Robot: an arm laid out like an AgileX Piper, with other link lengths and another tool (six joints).
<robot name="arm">
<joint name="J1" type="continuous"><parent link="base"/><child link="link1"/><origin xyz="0 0 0.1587" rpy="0 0 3.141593"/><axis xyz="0 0 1"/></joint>
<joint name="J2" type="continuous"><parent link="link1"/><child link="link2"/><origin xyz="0 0 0" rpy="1.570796 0 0"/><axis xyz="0 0 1"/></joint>
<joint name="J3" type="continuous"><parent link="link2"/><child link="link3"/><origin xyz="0.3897 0.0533 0"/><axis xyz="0 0 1"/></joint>
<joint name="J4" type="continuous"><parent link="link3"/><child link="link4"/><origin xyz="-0.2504 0.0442 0" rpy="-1.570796 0 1.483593"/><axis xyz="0 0 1"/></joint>
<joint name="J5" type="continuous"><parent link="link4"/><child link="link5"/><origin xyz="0 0 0" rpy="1.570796 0 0"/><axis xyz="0 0 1"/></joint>
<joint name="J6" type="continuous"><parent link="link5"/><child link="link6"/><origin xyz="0 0.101 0" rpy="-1.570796 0 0"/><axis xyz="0 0 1"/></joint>
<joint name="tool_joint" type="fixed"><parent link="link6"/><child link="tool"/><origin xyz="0.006 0.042 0.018" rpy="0.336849 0 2.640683"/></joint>
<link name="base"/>
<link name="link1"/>
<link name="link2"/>
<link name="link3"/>
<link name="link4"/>
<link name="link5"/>
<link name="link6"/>
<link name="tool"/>
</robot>
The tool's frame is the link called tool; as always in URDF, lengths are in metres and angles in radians. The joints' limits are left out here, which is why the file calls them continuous.
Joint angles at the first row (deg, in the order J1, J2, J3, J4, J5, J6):
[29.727, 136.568, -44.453, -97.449, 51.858, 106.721]
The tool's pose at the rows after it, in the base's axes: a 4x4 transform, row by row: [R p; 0 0 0 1], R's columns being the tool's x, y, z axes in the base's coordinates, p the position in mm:
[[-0.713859 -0.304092 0.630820 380.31], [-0.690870 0.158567 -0.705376 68.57], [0.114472 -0.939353 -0.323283 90.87], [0 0 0 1]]
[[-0.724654 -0.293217 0.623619 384.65], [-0.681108 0.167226 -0.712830 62.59], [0.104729 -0.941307 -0.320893 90.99], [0 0 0 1]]
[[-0.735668 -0.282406 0.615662 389.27], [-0.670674 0.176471 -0.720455 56.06], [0.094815 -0.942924 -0.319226 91.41], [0 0 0 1]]
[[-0.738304 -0.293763 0.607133 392.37], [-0.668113 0.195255 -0.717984 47.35], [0.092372 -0.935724 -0.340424 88.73], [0 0 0 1]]
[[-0.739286 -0.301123 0.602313 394.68], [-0.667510 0.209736 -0.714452 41.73], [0.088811 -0.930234 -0.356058 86.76], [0 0 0 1]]
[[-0.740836 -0.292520 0.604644 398.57], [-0.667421 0.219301 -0.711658 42.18], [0.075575 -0.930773 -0.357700 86.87], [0 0 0 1]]
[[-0.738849 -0.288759 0.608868 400.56], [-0.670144 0.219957 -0.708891 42.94], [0.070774 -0.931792 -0.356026 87.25], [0 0 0 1]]
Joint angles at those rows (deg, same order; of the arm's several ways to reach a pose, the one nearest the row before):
[28.138, 137.312, -44.453, -99.105, 51.637, 107.669]
[26.992, 137.367, -44.996, -99.509, 51.643, 107.794]
[25.758, 137.367, -45.590, -99.880, 51.577, 107.793]
[24.158, 137.367, -45.590, -101.075, 50.218, 107.793]
[23.079, 137.367, -45.648, -101.984, 49.190, 107.849]
[22.868, 137.367, -46.411, -102.105, 48.853, 107.849]
[22.846, 137.367, -46.751, -102.291, 48.841, 107.794]

